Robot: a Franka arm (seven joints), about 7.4 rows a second.
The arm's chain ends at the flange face. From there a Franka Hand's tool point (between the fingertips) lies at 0.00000 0.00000 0.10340 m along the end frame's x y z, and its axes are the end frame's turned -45 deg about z.
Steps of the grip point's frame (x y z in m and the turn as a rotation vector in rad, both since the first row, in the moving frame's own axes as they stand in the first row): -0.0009, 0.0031, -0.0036, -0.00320, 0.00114, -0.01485; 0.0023, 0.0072, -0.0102, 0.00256, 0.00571, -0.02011; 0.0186, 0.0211, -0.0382, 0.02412, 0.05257, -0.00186
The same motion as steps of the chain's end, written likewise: 0.0012, 0.0027, -0.0036, -0.00146, 0.00307, -0.01485; 0.0065, 0.0041, -0.0102, 0.00585, 0.00223, -0.02011; 0.0260, 0.0074, -0.0380, 0.05423, 0.02012, -0.00186
